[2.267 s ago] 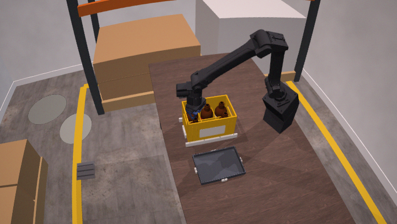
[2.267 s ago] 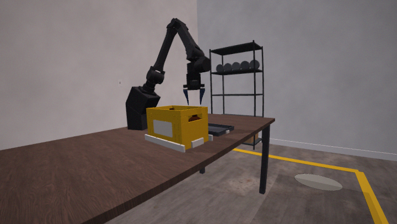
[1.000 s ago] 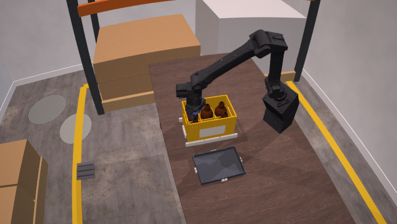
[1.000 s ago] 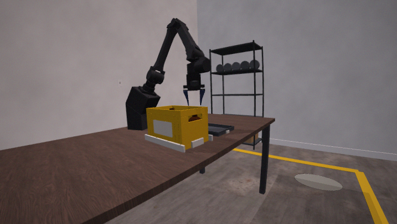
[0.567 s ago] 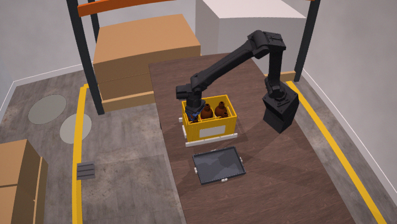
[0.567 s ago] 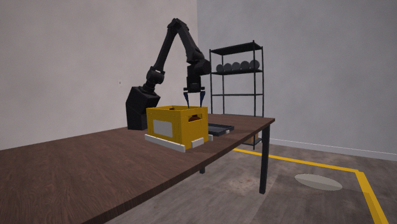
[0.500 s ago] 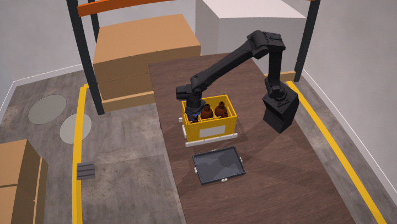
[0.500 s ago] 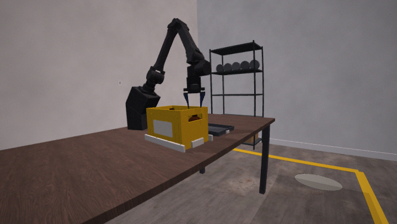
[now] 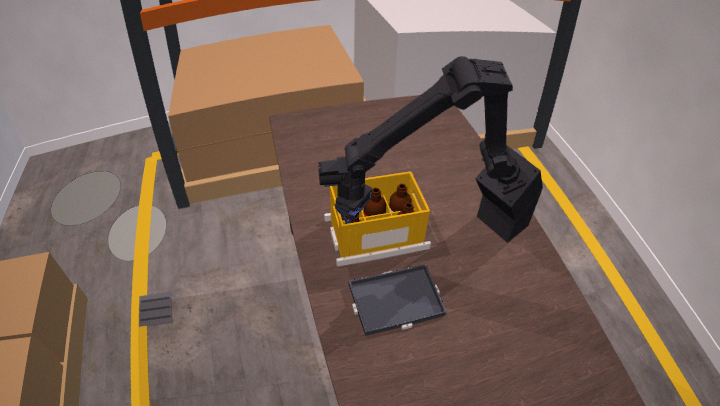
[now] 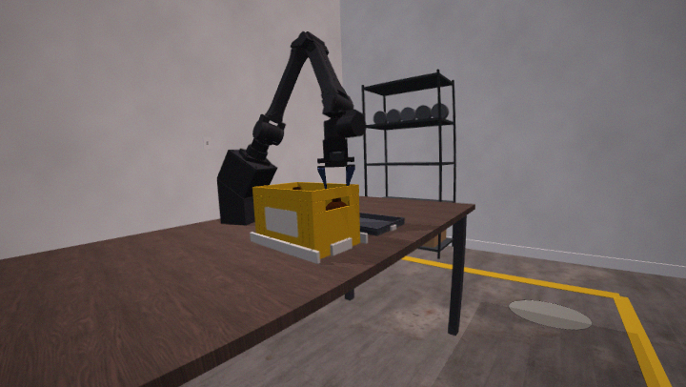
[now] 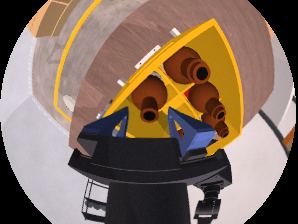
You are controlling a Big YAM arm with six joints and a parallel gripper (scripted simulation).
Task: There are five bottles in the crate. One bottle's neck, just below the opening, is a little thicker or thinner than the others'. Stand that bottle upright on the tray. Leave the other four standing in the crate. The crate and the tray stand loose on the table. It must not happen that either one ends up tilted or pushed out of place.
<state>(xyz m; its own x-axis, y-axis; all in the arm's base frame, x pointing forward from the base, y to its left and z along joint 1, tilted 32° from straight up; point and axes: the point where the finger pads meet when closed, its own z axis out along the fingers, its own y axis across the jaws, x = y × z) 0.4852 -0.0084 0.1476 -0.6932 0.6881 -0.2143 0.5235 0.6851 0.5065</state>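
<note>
The glass bottle is 7 cm below my hand. From my hand the other things lie so: dark tray 22 cm to the left, 15 cm below, 11 cm behind; then yellow crate 8 cm below, 8 cm behind, 6 cm to the right.
</note>
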